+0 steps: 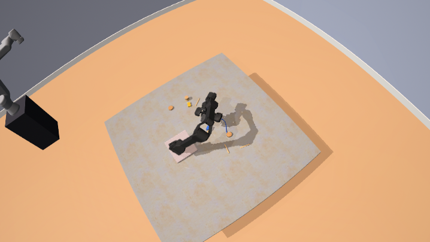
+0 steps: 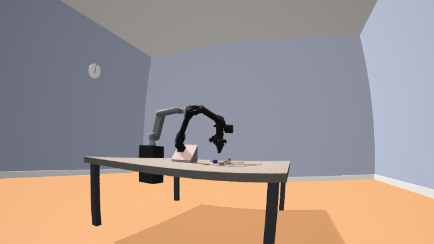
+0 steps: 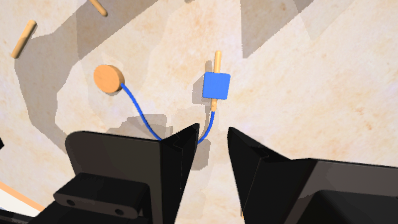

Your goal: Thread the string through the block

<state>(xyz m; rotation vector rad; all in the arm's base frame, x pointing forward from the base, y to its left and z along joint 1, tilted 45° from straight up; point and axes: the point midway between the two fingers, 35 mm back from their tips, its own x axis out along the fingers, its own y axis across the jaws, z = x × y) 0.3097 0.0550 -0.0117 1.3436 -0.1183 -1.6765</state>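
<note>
My gripper tip is now 30 mm past the blue block, 20 mm to the left of it and 70 mm above it. Also, from my gripper tip: thin wooden stick: 20 mm behind, 10 mm to the right, 70 mm below; then round wooden button: 70 mm ahead, 140 mm to the right, 80 mm below; then yellow block: 50 mm behind, 270 mm to the left, 80 mm below.
</note>
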